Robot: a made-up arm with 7 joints. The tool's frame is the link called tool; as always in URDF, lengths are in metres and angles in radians.
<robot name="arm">
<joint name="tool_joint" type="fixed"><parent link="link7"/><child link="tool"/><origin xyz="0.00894 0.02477 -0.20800" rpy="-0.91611 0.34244 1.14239"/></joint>
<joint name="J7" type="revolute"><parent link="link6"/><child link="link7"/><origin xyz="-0.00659 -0.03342 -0.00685" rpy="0.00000 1.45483 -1.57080"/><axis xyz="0 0 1"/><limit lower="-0.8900" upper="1.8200" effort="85" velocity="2.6"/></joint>
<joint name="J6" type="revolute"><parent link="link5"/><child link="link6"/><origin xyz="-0.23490 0.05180 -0.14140" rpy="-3.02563 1.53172 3.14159"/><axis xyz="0 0 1"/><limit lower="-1.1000" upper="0.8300" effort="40" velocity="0.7"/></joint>
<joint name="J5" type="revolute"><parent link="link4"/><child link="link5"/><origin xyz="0.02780 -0.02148 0.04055" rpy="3.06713 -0.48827 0.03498"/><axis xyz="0 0 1"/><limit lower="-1.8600" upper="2.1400" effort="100" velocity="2.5"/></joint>
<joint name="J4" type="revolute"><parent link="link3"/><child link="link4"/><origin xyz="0.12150 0.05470 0.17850" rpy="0.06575 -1.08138 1.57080"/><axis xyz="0 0 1"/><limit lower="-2.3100" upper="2.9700" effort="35" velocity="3"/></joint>
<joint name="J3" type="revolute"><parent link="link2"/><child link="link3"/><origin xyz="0.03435 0.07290 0.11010" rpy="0.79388 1.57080 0.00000"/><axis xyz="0 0 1"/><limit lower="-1.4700" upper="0.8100" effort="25" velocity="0.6"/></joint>
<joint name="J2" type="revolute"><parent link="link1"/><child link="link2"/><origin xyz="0.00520 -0.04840 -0.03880" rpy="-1.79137 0.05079 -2.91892"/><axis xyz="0 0 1"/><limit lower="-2.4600" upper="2.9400" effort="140" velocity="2.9"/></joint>
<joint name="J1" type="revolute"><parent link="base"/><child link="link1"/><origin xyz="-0.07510 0.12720 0.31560" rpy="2.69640 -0.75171 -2.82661"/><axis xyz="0 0 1"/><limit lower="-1.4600" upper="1.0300" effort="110" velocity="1.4"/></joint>
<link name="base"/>
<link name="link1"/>
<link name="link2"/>
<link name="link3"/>
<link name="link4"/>
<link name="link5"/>
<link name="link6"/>
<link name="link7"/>
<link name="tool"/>
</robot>
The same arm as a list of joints. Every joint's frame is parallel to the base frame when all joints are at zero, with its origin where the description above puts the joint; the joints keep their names.
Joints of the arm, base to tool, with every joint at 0 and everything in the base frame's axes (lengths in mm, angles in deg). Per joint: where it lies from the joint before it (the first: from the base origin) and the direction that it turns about. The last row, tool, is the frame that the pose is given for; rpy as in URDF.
J1: axis -0.719416 0.218505 -0.659315 origin -75.1 127.2 315.6
J2: axis 0 -1 0 origin 24.3 -55.6 13.9
J3: axis 0 0 -1 origin 75.6 -110.1 27.9
J4: axis -0.880698 0.0657 -0.469099 origin 54.7 121.5 -178.5
J5: axis 1 0 0 origin -21.4 24.1 -42.9
J6: axis -0.038801 -0.115703 -0.992526 origin -141.4 51.8 234.9
J7: axis 0 -1 0 origin 7 -32.4 10.4
tool: origin -24.4 208 9.9 rpy -132.87 -25.12 158.23
Joint limits (deg, base to tool): -83.65..59.01 -140.95..168.45 -84.22..46.41 -132.35..170.17 -106.57..122.61 -63.03..47.56 -50.99..104.28

